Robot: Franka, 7 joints.
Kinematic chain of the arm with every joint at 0, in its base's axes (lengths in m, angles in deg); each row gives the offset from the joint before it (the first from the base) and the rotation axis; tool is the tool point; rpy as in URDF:
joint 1: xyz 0 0 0.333 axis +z
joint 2: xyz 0 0 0 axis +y
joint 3: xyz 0 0 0.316 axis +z
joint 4: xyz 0.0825 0 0 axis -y
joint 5: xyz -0.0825 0 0.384 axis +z
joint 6: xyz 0 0 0 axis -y
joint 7: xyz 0.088 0 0 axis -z
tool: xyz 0 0 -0.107 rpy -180 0 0
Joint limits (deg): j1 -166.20..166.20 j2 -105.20..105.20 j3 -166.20..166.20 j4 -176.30..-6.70 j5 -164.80..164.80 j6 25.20..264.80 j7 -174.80..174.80
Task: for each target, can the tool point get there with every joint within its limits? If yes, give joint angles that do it. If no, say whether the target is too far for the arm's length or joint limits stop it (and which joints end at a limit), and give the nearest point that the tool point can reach.
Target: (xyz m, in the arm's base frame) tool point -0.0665 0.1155 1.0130
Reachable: yes | joints -132.38 -52.70 -4.49 -74.51 -48.23 84.04 13.49
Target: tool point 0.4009 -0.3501 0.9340
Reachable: yes | joints -97.08 29.74 91.13 -47.69 26.03 110.30 130.76
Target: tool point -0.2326 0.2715 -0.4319
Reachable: no: joint limits stop it (at a limit: joint 2) | nearest point -0.2266 0.2645 -0.3568 | short by 0.076 m
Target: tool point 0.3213 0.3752 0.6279
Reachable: yes | joints -39.46 49.75 124.28 -107.73 120.91 195.54 -79.89
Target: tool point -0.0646 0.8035 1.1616
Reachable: no: too far | nearest point -0.0479 0.5963 0.9479 | short by 0.298 m
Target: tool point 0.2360 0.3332 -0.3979
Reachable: no: joint limits stop it (at a limit: joint 2) | nearest point 0.2297 0.3243 -0.3484 | short by 0.051 m
